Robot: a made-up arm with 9 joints. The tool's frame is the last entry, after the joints. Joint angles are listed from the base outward.
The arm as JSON. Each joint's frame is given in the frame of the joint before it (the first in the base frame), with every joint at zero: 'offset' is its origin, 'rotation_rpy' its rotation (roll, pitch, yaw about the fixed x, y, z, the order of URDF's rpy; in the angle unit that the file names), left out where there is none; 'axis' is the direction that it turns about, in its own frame. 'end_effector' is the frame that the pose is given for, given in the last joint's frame.
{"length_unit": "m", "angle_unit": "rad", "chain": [
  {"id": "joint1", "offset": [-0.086, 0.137, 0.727], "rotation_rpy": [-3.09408, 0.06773, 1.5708], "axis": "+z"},
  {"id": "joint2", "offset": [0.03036, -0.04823, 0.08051], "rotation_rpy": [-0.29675, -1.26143, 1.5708], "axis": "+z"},
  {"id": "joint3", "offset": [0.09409, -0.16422, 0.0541], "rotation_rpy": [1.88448, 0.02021, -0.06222], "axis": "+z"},
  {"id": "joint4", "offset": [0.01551, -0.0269, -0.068], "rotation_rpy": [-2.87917, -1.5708, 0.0], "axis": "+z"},
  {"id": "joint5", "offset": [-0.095, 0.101, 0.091], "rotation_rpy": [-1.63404, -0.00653, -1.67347], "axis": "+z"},
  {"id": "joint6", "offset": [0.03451, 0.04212, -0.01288], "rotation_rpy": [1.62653, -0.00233, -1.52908], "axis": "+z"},
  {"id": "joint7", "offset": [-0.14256, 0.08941, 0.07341], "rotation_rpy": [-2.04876, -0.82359, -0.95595], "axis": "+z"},
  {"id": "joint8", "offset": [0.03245, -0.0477, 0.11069], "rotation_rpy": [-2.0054, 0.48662, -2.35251], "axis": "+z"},
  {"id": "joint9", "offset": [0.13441, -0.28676, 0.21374], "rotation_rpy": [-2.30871, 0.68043, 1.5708], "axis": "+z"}
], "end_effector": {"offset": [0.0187, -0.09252, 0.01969], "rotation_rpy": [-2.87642, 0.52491, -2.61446]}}
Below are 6 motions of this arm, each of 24 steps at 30 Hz.
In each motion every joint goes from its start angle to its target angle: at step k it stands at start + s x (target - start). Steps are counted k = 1, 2, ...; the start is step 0. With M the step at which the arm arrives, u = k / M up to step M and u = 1 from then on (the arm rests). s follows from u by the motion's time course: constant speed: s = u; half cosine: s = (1 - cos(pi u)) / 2; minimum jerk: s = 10 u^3 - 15 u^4 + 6 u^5.
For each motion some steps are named. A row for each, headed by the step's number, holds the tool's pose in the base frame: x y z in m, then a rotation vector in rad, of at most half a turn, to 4 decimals.
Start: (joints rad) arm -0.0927 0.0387 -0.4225 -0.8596 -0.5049 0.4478 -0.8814 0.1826 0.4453
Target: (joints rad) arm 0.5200 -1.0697 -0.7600 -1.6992 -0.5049 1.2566 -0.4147 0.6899 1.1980
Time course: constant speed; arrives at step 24
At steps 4, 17, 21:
4: -0.4660 0.2885 0.7490 1.0640 -0.5698 1.6207
17: -0.3463 0.0884 0.8696 1.4744 -0.2088 1.5106
21: -0.3086 0.0413 0.8876 1.4520 -0.0958 1.5257

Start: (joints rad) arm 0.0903 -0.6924 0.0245 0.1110 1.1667 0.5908 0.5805 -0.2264 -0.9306
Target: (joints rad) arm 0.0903 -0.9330 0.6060 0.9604 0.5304 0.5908 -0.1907 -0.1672 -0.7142
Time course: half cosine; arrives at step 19
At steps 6, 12, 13, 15, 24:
6: -0.1528 0.6982 0.2484 1.7101 1.6572 0.0794
12: -0.0434 0.6511 0.2038 1.8925 1.2622 -0.2195
13: -0.0328 0.6320 0.1939 1.8815 1.2040 -0.2609
15: -0.0186 0.5959 0.1794 1.8432 1.1123 -0.3195
24: -0.0090 0.5618 0.1704 1.7921 1.0387 -0.3572

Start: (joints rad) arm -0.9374 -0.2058 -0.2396 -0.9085 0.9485 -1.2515 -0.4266 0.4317 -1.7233
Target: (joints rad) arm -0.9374 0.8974 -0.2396 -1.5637 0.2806 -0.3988 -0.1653 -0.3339 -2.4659
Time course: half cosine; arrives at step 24
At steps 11, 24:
11: -0.1888 0.0567 -0.0966 1.1818 -2.0343 -1.3646
24: 0.0488 -0.0227 -0.0609 1.3482 -2.2653 -0.7124

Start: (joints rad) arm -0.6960 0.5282 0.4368 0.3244 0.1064 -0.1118 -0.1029 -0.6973 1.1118
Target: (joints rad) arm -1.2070 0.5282 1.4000 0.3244 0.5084 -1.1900 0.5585 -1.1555 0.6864
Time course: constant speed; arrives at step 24
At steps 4, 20, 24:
4: 0.0602 0.0059 0.1216 -2.0120 -0.5443 -0.0771
20: 0.0996 -0.2912 0.3711 2.5728 0.5760 -0.9378
24: 0.1544 -0.2573 0.4268 2.1690 0.6261 -0.9852

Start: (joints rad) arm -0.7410 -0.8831 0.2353 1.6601 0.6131 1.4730 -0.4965 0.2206 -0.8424
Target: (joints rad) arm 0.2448 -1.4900 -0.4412 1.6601 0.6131 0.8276 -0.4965 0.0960 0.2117
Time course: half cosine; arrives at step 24
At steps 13, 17, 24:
13: -0.0753 -0.0565 0.2051 1.9122 -0.0386 -1.6650
17: -0.0946 0.0331 0.2117 2.0584 0.2116 -1.9032
24: -0.0829 0.0908 0.2322 2.2093 0.4320 -2.0081

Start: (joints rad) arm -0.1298 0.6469 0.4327 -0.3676 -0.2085 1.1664 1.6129 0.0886 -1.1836
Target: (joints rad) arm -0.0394 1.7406 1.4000 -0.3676 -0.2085 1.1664 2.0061 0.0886 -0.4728
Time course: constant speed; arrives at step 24
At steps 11, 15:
11: -0.1574 -0.2780 0.2160 0.5453 0.6369 -1.3044
15: -0.2510 -0.3119 0.2902 0.4150 0.5956 -1.6442

